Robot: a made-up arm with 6 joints.
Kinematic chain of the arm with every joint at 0, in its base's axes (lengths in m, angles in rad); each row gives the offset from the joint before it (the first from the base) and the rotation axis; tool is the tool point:
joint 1: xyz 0 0 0.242 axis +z
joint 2: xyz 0 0.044 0 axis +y
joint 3: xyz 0 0 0.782 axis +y
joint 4: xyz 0 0 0.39 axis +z
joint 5: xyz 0 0 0 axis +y
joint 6: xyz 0 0 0.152 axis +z
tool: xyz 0 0 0
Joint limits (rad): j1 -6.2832..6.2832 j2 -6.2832..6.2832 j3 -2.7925..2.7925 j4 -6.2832..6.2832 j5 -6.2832..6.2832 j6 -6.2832..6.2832
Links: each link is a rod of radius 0.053 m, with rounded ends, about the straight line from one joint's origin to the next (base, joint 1, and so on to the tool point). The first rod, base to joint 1, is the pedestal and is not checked.
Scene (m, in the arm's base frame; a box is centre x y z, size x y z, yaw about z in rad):
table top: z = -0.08
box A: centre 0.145 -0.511 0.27 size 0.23 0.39 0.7 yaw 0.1
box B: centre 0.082 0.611 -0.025 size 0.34 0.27 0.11 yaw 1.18
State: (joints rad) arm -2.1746 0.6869 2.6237 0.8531 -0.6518 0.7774
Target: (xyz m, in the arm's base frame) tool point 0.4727 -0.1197 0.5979
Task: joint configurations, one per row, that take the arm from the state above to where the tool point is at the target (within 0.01 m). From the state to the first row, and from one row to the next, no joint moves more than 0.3 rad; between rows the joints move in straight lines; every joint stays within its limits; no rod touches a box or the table.
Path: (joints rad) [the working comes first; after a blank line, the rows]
Joints at the target: -0.2611 0.1957 2.3572 0.6382 -0.4284 0.7774
Straight joint move there: touches box A.

1: -1.9956 0.5124 2.3406 0.8185 -0.8678 0.9544
2: -1.8167 0.3379 2.0575 0.7840 -1.0838 1.1315
3: -1.6377 0.1634 1.7744 0.7494 -1.2998 1.3085
4: -1.4588 -0.0111 1.4913 0.7148 -1.5158 1.4856
5: -1.2798 -0.1856 1.2082 0.6802 -1.7318 1.6626
6: -1.1009 -0.3601 0.9251 0.6457 -1.9478 1.8396
7: -0.9609 -0.2675 1.1638 0.6444 -1.6945 1.6626
8: -0.8210 -0.1748 1.4024 0.6432 -1.4413 1.4856
9: -0.6810 -0.0822 1.6411 0.6419 -1.1881 1.3085
10: -0.5410 0.0104 1.8798 0.6407 -0.9348 1.1315
11: -0.4011 0.1031 2.1185 0.6394 -0.6816 0.9544
12: -0.2611 0.1957 2.3572 0.6382 -0.4284 0.7774

